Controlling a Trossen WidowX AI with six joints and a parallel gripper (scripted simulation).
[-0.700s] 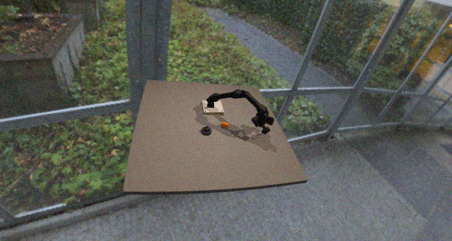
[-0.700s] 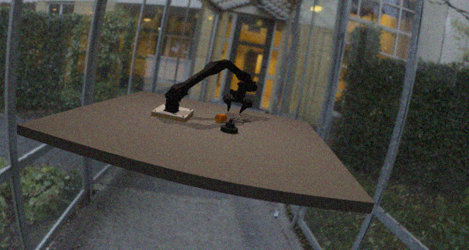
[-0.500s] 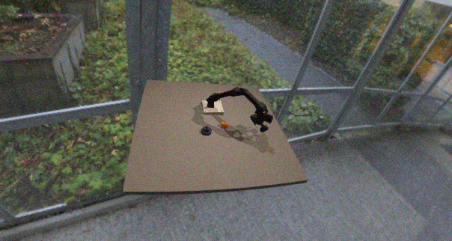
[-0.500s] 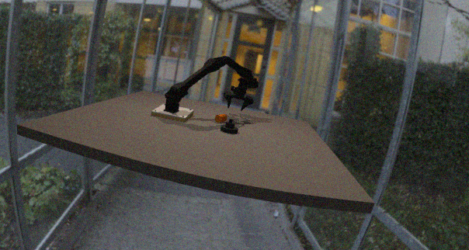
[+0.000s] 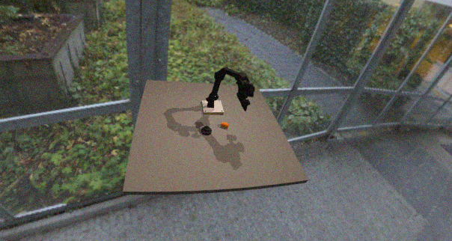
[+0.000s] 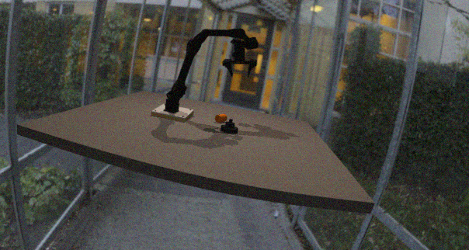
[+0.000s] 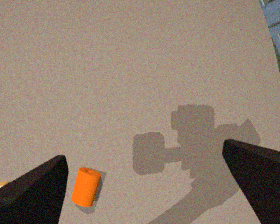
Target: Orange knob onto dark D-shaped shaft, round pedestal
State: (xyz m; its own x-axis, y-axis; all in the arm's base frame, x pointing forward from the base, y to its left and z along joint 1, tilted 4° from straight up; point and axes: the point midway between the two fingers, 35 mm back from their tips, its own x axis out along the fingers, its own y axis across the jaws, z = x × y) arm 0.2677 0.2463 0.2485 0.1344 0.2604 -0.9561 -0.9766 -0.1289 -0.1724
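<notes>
Now: the orange knob 230 mm below my gripper tip, 100 mm to the right of it and 40 mm behind it. From my gripper tip the other things lie so: dark round pedestal: 260 mm to the right, 220 mm below, 50 mm ahead.
</notes>
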